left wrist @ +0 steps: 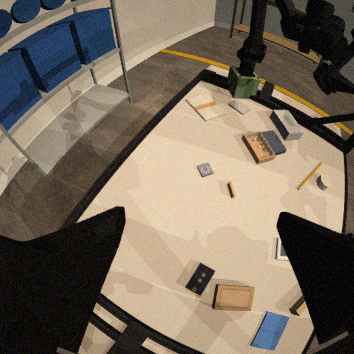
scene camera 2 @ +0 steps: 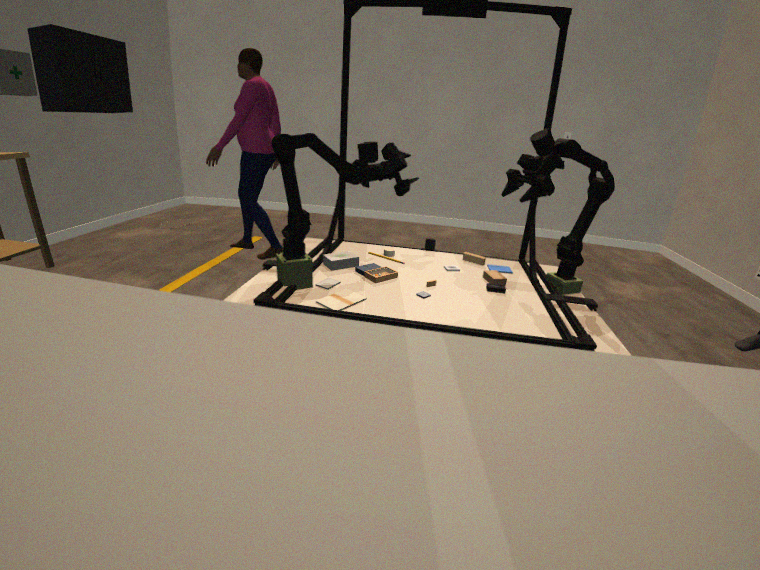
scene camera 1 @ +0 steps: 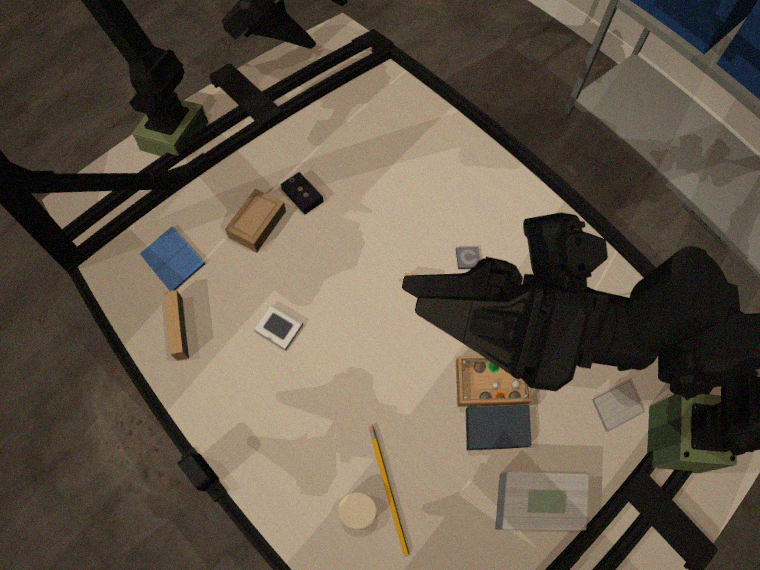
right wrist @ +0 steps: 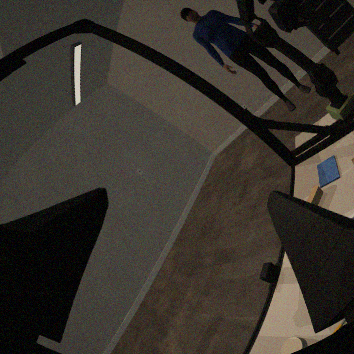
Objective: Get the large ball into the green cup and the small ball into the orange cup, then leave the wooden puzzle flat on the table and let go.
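Frame: origin at the left arm's base, x ahead, y left, z up, level; centimetres.
Seen in the pictures: left gripper, fingertip midpoint: [left wrist: 205, 218] [scene camera 2: 510, 198] [scene camera 1: 330, 24] [right wrist: 339, 5]; right gripper, fingertip midpoint: [scene camera 2: 414, 167] [scene camera 1: 408, 292] [right wrist: 190, 198]; left arm's base at its link origin: [scene camera 2: 565, 276] [scene camera 1: 166, 118] [right wrist: 338, 101]; right arm's base at its link origin: [left wrist: 244, 71] [scene camera 2: 293, 256] [scene camera 1: 709, 428].
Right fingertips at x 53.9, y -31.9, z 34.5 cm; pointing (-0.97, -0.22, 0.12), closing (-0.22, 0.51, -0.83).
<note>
Offsets run from my right fingertips to a thing's top centre. "spot": to the spot under its first point.
The wooden puzzle @(dx +13.3, dy +8.5, dz -37.4 cm) [scene camera 1: 460, 386] [scene camera 2: 381, 274] [left wrist: 259, 148] is a shallow tray lying flat on the table, partly under the right arm in scene camera 1. In that view its green cup @(spot: dx +12.6, dy +10.1, dz -37.7 cm) [scene camera 1: 494, 367] is near the top wall and its orange cup @(spot: dx +14.7, dy +6.5, dz -37.7 cm) [scene camera 1: 500, 395] near the bottom wall. The large white ball @(dx +16.5, dy +9.2, dz -38.1 cm) [scene camera 1: 515, 384] and small white ball @(dx +13.7, dy +8.1, dz -38.4 cm) [scene camera 1: 495, 385] lie between the rows, outside these two cups. My right gripper [scene camera 1: 410, 295] [scene camera 2: 412, 166] [right wrist: 190, 198] is open and empty, high above the table. My left gripper [scene camera 2: 513, 197] [left wrist: 205, 218] is open and empty, raised on its own side.
A dark blue box @(dx +16.0, dy +2.2, dz -37.8 cm) [scene camera 1: 498, 427] lies against the puzzle's lower side in scene camera 1. A grey box @(dx +25.3, dy -6.4, dz -35.6 cm) [scene camera 1: 546, 500], pencil @(dx +4.6, dy -11.2, dz -38.9 cm) [scene camera 1: 389, 490], pale cylinder @(dx +1.6, dy -15.4, dz -37.0 cm) [scene camera 1: 357, 510] and clear square @(spot: dx +33.4, dy +11.3, dz -39.1 cm) [scene camera 1: 617, 404] lie around it. Wooden box @(dx -29.4, dy +20.0, dz -36.8 cm) [scene camera 1: 255, 220], black block @(dx -24.7, dy +27.6, dz -38.0 cm) [scene camera 1: 302, 192] and blue square @(spot: dx -39.8, dy +9.2, dz -39.0 cm) [scene camera 1: 172, 258] lie farther off.
</note>
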